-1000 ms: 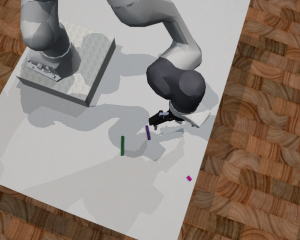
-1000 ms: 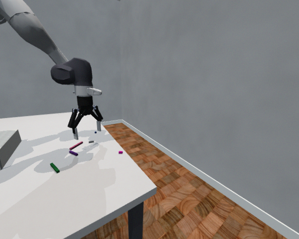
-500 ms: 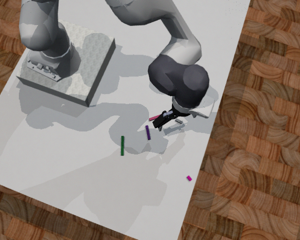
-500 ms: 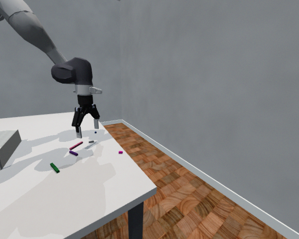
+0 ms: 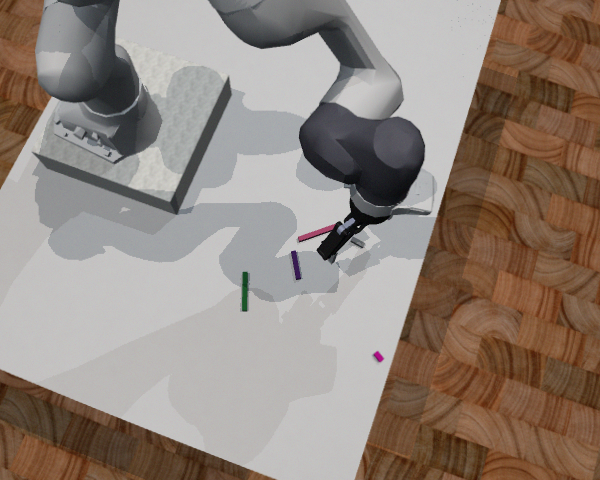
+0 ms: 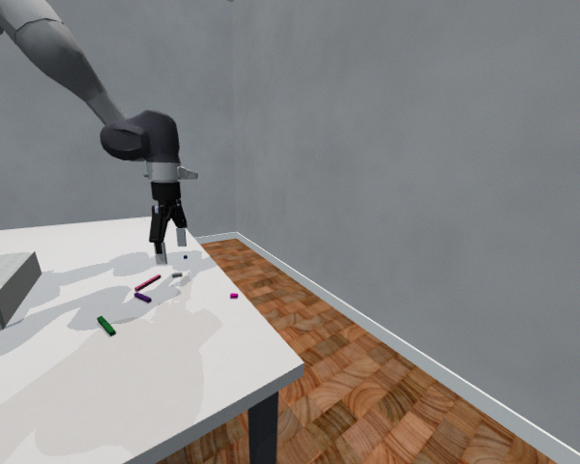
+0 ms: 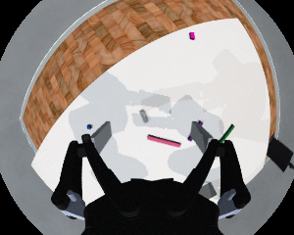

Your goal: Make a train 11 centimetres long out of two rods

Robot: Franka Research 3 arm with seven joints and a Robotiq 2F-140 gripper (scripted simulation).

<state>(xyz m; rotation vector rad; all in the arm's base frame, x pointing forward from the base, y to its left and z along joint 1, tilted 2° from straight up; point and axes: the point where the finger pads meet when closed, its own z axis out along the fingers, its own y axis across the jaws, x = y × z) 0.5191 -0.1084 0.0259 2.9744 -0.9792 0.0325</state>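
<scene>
The grey rod lies 9 cm below my hand, 1 cm to the left of it and 1 cm ahead of it. Round my hand: small blue rod 15 cm to the left, 9 cm below, 7 cm ahead; then pink rod 9 cm below, 8 cm behind, 1 cm to the left; then purple rod 10 cm behind, 9 cm below, 7 cm to the right.
</scene>
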